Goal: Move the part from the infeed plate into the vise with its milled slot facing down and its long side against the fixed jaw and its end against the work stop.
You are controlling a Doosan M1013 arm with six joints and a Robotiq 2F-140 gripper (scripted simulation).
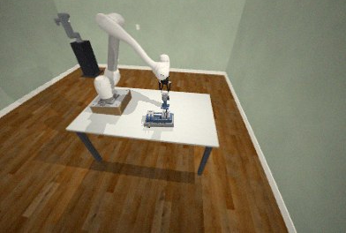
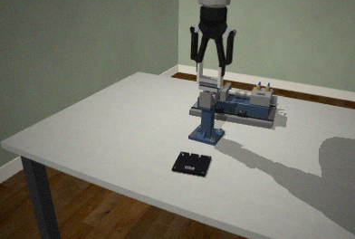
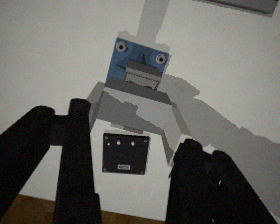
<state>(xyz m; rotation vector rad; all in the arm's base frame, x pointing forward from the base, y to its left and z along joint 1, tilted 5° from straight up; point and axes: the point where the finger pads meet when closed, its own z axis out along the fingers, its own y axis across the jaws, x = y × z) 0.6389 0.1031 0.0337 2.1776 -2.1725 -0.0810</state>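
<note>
Right now the part is 3 cm below my hand. The rest, counted from my hand: work stop 4 cm ahead, 17 cm to the right, 12 cm below; then blue foot 20 cm below; then blue v-block stand 15 cm below.
</note>
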